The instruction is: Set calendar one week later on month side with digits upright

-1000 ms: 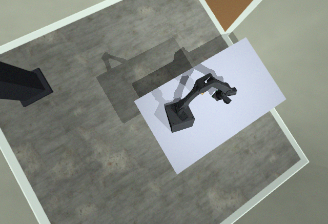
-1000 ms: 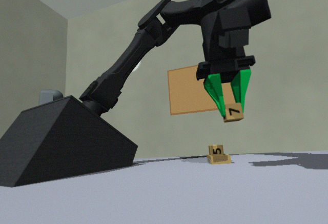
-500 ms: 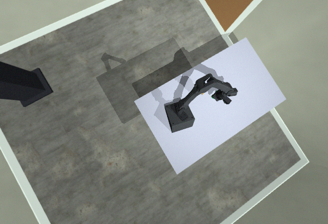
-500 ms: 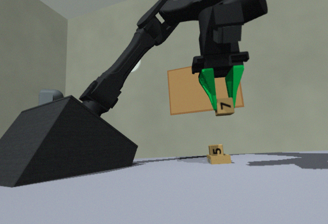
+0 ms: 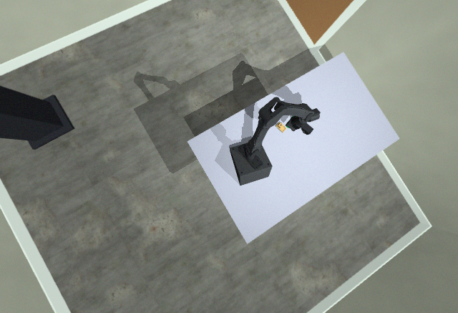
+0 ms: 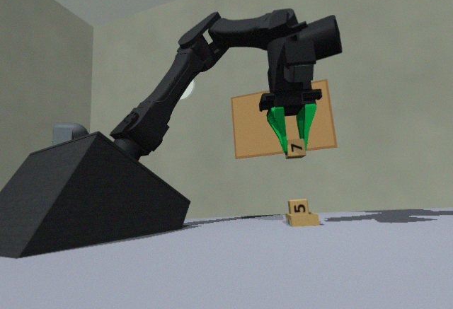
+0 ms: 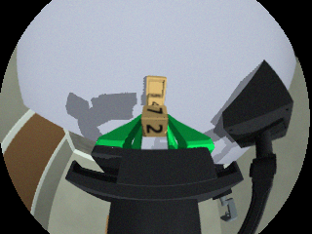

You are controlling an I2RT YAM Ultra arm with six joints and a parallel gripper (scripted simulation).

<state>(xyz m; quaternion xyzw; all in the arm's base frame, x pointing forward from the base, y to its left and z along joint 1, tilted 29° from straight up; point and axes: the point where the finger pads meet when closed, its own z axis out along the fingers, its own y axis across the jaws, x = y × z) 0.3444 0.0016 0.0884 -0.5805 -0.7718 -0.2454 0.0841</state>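
Now: hand 1 cm past the wooden tray, 1 cm to the right of it and 12 cm above it. The rest, counted from my hand: wooden cube: right at my hand.
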